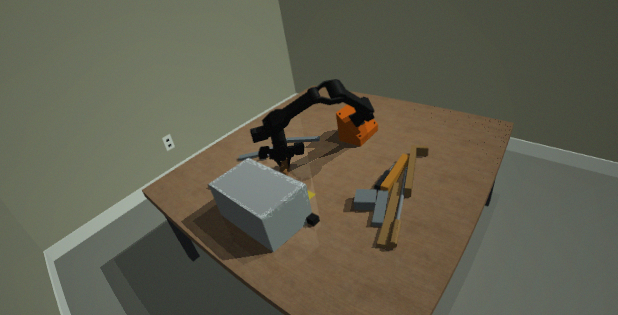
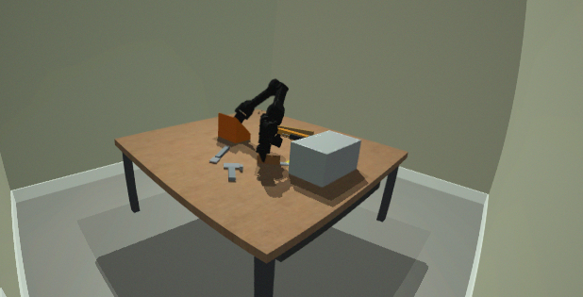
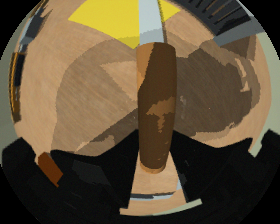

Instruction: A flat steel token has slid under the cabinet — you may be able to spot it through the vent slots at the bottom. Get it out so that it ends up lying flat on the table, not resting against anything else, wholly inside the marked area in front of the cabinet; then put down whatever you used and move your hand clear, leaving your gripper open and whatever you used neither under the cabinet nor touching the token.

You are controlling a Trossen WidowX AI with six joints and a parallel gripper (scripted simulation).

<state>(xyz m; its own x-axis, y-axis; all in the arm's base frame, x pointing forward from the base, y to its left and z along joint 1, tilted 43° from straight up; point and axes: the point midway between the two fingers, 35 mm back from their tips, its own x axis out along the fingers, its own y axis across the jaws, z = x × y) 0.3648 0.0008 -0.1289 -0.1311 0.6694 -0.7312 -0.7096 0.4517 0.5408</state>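
My gripper tip is now 190 mm to the left of the grey t-piece. Also, from my gripper tip: grey block: 410 mm to the left, 40 mm behind, 10 mm above; then wooden stick: 510 mm to the left, 50 mm behind; then orange bar: 410 mm to the left, 220 mm behind, 10 mm above.
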